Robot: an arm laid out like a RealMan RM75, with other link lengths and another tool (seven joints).
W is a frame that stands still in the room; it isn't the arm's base.
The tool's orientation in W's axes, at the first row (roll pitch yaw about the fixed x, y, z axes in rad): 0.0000, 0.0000, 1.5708
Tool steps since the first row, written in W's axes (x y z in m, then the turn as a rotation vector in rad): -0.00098, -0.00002, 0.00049, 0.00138, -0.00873, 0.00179; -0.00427, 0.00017, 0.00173, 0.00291, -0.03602, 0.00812; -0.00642, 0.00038, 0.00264, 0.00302, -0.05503, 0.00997; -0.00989, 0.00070, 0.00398, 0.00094, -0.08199, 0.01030; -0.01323, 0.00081, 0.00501, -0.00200, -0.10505, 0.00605; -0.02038, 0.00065, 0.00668, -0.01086, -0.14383, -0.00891; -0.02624, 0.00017, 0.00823, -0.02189, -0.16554, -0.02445; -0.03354, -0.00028, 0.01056, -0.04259, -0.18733, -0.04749; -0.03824, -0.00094, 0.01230, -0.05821, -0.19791, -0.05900; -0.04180, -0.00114, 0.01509, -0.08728, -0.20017, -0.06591
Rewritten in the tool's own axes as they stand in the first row. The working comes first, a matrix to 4 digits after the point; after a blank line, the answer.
The tool's axes in the first row as the columns of a matrix, in W's axes (used below as rounded here):
0.0000, -1.0000, 0.0000
1.0000, 0.0000, 0.0000
0.0000, 0.0000, 1.0000

-0.00002, 0.00098, 0.00049, -0.00873, -0.00138, 0.00179; 0.00017, 0.00427, 0.00173, -0.03602, -0.00291, 0.00812; 0.00038, 0.00642, 0.00264, -0.05503, -0.00302, 0.00997; 0.00070, 0.00989, 0.00398, -0.08199, -0.00094, 0.01030; 0.00081, 0.01323, 0.00501, -0.10505, 0.00200, 0.00605; 0.00065, 0.02038, 0.00668, -0.14383, 0.01086, -0.00891; 0.00017, 0.02624, 0.00823, -0.16554, 0.02189, -0.02445; -0.00028, 0.03354, 0.01056, -0.18733, 0.04259, -0.04749; -0.00094, 0.03824, 0.01230, -0.19791, 0.05821, -0.05900; -0.00114, 0.04180, 0.01509, -0.20017, 0.08728, -0.06591
